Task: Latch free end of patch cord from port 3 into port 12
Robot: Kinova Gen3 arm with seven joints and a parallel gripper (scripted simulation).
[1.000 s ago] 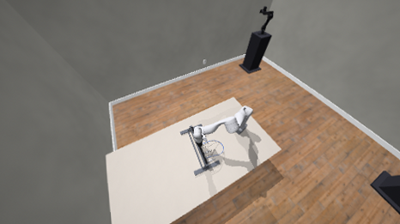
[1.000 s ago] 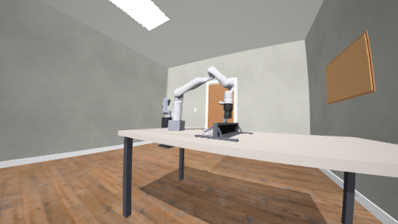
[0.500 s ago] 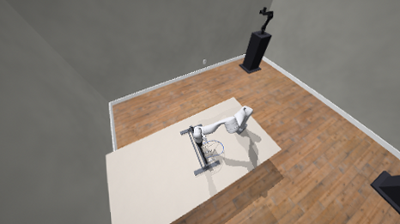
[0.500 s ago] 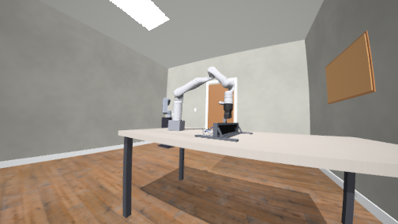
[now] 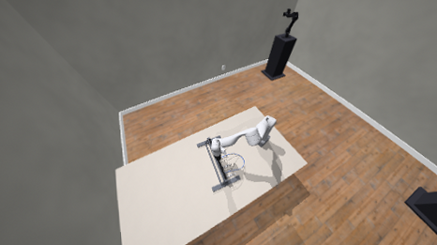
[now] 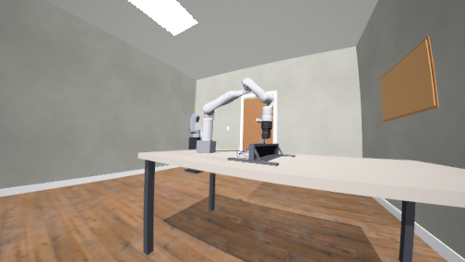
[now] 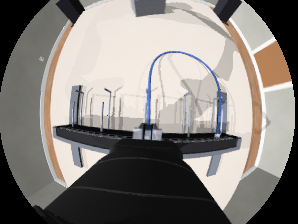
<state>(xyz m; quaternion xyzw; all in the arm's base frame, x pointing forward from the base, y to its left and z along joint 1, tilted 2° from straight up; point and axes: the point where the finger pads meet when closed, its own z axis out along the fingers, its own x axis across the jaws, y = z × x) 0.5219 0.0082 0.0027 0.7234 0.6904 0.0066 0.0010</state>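
My gripper is now 10 mm short of the plug and 10 mm above it.
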